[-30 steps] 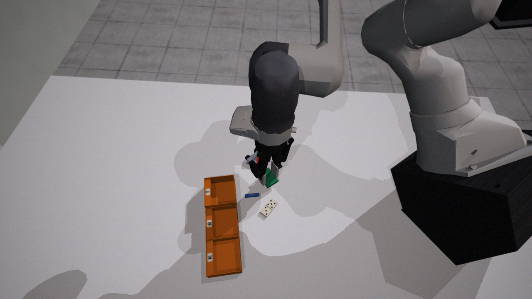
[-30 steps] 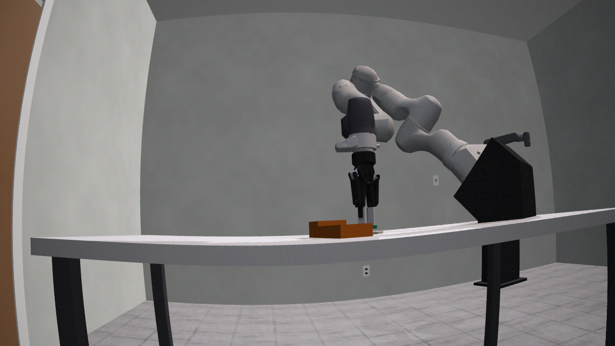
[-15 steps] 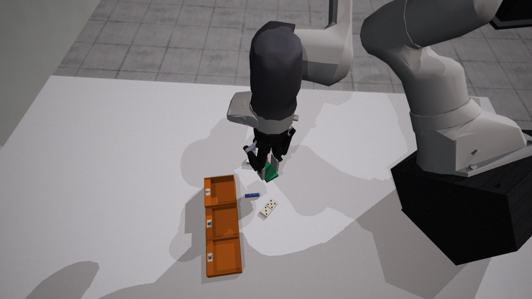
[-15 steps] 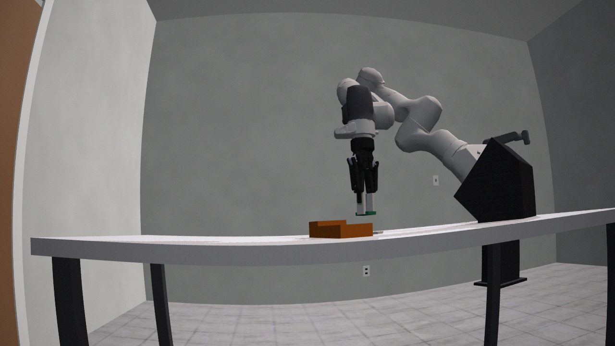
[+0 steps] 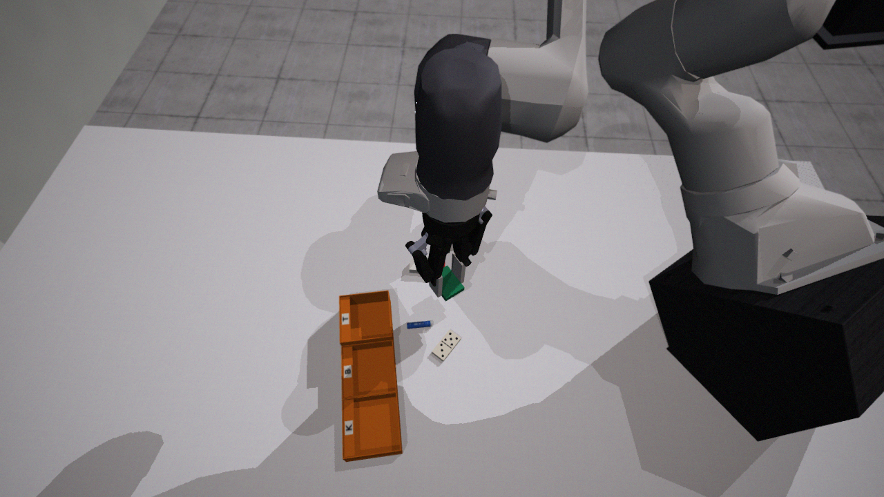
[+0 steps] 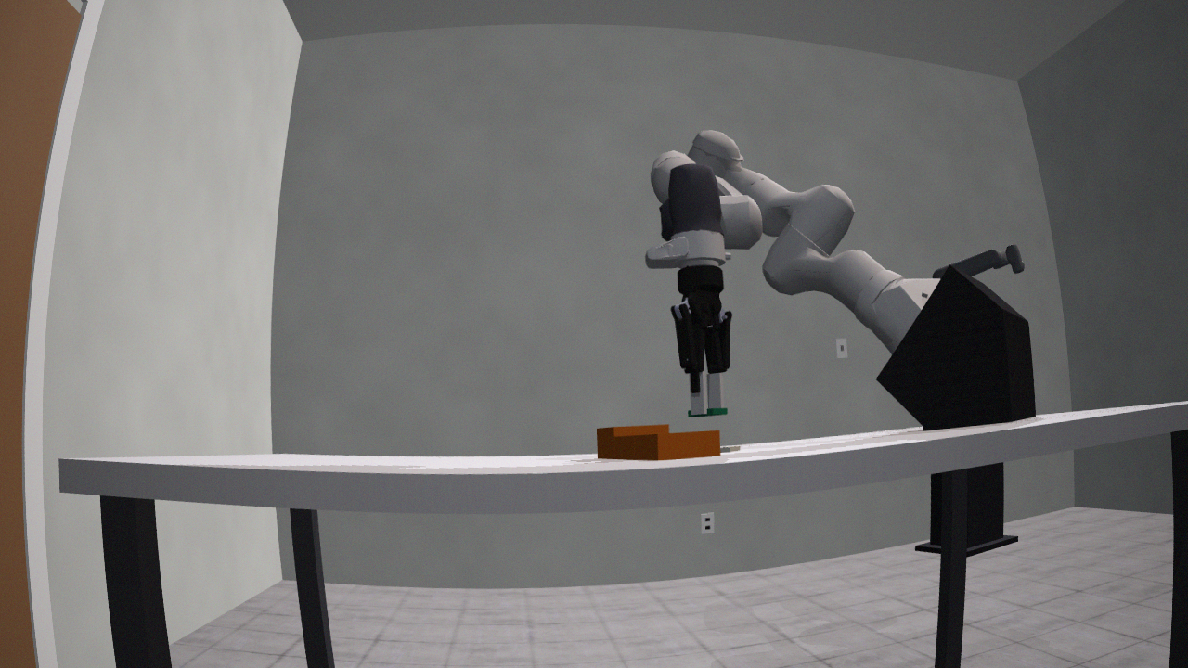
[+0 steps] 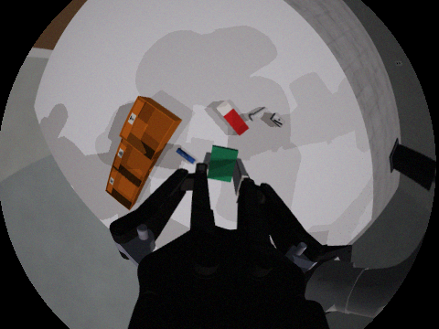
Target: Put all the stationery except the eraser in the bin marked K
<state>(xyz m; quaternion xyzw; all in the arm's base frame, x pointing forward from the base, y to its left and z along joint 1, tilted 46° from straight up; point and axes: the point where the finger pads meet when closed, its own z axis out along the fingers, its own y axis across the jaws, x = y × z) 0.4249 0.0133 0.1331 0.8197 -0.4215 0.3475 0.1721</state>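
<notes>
The tray lies 140 mm ahead of my hand, 120 mm to the left of it and 70 mm below it. The rest, counted from my hand: eraser: 90 mm below, 70 mm to the right, 30 mm ahead; green pad: 30 mm below; small blue pen-like stick: 90 mm below, 50 mm to the left, 50 mm ahead.
</notes>
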